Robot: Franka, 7 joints.
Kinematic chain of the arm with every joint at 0, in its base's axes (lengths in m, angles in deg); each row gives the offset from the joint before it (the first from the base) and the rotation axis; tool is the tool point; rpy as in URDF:
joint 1: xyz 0 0 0.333 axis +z
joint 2: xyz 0 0 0 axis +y
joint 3: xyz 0 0 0.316 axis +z
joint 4: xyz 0.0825 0 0 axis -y
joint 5: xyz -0.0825 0 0.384 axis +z
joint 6: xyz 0 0 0 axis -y
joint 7: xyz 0.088 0 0 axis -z
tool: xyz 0 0 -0.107 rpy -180 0 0
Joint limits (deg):
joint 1: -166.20..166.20
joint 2: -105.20..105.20
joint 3: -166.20..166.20
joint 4: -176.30..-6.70
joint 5: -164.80..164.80
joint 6: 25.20..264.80
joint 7: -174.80..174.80
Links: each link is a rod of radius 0.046 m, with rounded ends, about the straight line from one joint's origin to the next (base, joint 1, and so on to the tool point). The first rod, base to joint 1, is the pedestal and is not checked.
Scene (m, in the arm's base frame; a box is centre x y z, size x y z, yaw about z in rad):
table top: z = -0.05
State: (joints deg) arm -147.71 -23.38 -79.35 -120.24 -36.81 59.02 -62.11
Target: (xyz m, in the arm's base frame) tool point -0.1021 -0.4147 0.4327
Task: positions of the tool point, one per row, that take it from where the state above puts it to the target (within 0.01 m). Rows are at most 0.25 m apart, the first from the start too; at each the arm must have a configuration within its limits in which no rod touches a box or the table.
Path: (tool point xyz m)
1: -0.3407 0.2456 0.4451
2: -0.4110 0.0573 0.4626
3: -0.3891 -0.1438 0.4653
4: -0.2783 -0.3139 0.4544
5: -0.1021 -0.4147 0.4326

